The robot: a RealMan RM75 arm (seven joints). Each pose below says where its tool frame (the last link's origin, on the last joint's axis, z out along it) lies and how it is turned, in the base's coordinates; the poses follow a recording.
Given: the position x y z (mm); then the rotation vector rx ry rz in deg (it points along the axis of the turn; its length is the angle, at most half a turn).
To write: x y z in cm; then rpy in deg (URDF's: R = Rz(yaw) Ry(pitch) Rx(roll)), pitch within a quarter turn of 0, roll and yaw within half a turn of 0. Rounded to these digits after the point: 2 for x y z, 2 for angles.
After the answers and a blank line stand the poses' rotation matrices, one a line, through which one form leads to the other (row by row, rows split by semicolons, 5 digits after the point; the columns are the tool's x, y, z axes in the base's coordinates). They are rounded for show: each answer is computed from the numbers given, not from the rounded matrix.
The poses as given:
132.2, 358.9, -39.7, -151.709, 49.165, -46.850
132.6, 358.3, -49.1, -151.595, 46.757, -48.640
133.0, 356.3, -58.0, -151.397, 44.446, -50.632
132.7, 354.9, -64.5, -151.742, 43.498, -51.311
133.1, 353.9, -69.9, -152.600, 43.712, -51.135
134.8, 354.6, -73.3, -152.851, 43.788, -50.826
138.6, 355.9, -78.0, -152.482, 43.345, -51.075
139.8, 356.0, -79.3, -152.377, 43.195, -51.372
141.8, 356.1, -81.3, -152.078, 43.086, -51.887
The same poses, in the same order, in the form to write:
13.22, 35.89, -3.97, -154.89, -25.89, -41.77
13.26, 35.83, -4.91, -154.33, -27.33, -40.62
13.30, 35.63, -5.80, -153.77, -28.91, -39.60
13.27, 35.49, -6.45, -154.02, -29.56, -38.96
13.31, 35.39, -6.99, -154.96, -29.58, -38.68
13.48, 35.46, -7.33, -155.24, -29.41, -38.56
13.86, 35.59, -7.80, -154.80, -29.56, -38.49
13.98, 35.60, -7.93, -154.67, -29.76, -38.49
14.18, 35.61, -8.13, -154.33, -30.07, -38.64

0.67093 -0.46502 0.57759; -0.59933 -0.79874 0.05313; 0.43664 -0.38181 -0.81460
0.67430 -0.43590 0.59608; -0.57842 -0.81358 0.05936; 0.45908 -0.38481 -0.80073
0.67452 -0.40710 0.61587; -0.55792 -0.82741 0.06413; 0.48347 -0.38686 -0.78524
0.67641 -0.39715 0.62028; -0.54689 -0.83492 0.06181; 0.49333 -0.38103 -0.78194
0.67888 -0.40314 0.61367; -0.54348 -0.83788 0.05081; 0.49370 -0.36801 -0.78792
0.68114 -0.40530 0.60974; -0.54306 -0.83824 0.04947; 0.49105 -0.36482 -0.79106
0.68088 -0.39867 0.61438; -0.54135 -0.83896 0.05555; 0.49329 -0.37042 -0.78705
0.67950 -0.39626 0.61746; -0.54027 -0.83964 0.05570; 0.49637 -0.37144 -0.78463
0.67593 -0.39329 0.62325; -0.54037 -0.83955 0.05626; 0.50112 -0.37481 -0.78000

